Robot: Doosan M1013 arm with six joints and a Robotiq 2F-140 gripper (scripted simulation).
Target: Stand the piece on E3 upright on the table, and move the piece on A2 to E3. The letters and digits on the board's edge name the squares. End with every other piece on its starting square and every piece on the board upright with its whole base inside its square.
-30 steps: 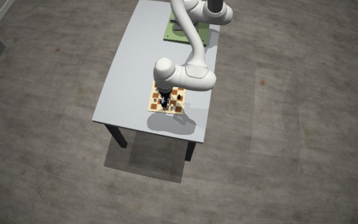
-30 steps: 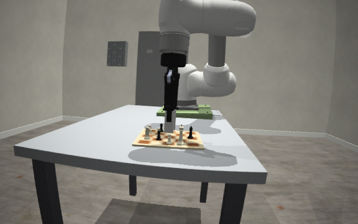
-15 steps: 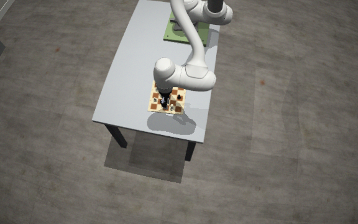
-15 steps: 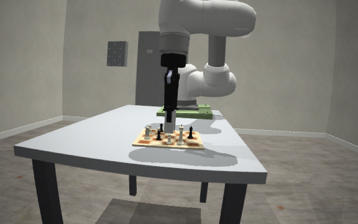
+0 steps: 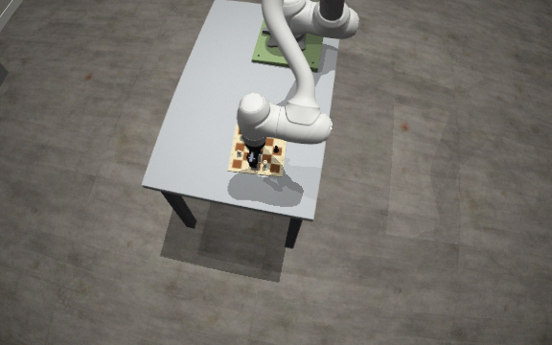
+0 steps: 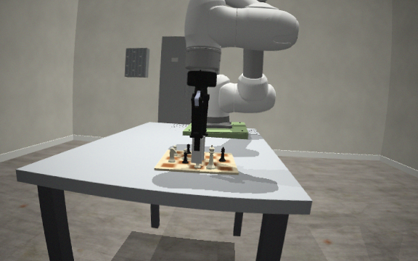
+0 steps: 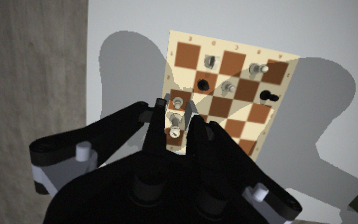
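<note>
Now: hand 8 cm past the chessboard, 5 cm above it and 1 cm to the left of it.
</note>
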